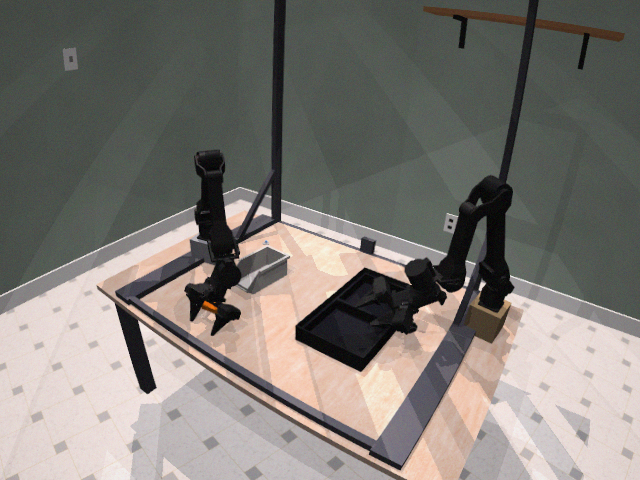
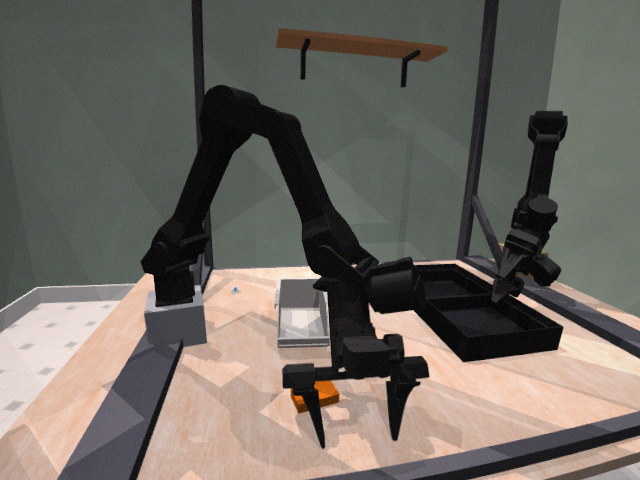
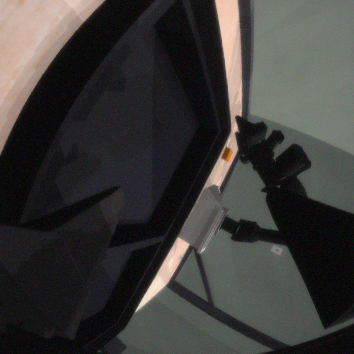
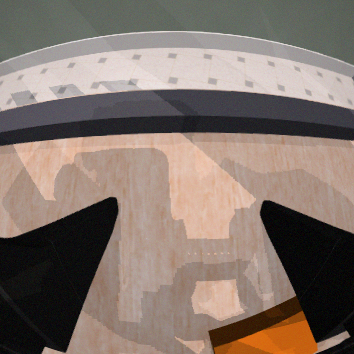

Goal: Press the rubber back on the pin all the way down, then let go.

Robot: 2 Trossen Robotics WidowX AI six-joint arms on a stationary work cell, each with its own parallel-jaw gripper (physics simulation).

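Frame: origin at the left arm's base, x ahead, y left, z up, level; millimetres.
Seen in the pictures: left gripper, between the fingertips: (image 1: 363, 315) (image 2: 497, 290) (image 3: 196, 193); right gripper, between the fingertips: (image 1: 201, 328) (image 2: 359, 444) (image 3: 235, 124) (image 4: 191, 206); left arm's base, origin of its link: (image 1: 491, 303); right arm's base, origin of its link: (image 1: 208, 236) (image 2: 174, 297) (image 3: 222, 221).
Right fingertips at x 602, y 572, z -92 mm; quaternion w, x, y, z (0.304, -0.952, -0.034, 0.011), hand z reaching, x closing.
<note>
Offsets run from my right fingertips to a thing's top centre. "spot": to the spot under its first point.
A tiny blue-tipped piece on a pale base {spot: dx +240, dy -470, dz +7 mm} (image 1: 265, 241) (image 2: 235, 290) stands on the table near the right arm's mount; it is too small to tell whether it is the pin, or how its rubber sits. An orange block {dx +52, dy -82, dz +14 mm} (image 1: 209, 306) (image 2: 316, 395) (image 3: 227, 154) (image 4: 265, 335) lies on the table. My right gripper (image 1: 202, 326) (image 2: 359, 442) (image 4: 191, 206) is open and empty, pointing down above the table beside the block, far from the blue piece. My left gripper (image 1: 364, 314) (image 2: 496, 292) (image 3: 196, 193) is open and empty over the black tray.
The black two-compartment tray {dx -298, dy -358, dz +49 mm} (image 1: 330, 347) (image 2: 509, 343) stands below my left gripper. A grey open bin {spot: dx +25, dy -300, dz +28 mm} (image 1: 271, 276) (image 2: 303, 342) (image 3: 202, 220) stands between the blue piece and the black tray. Dark frame rails edge the table, with upright posts at the back.
</note>
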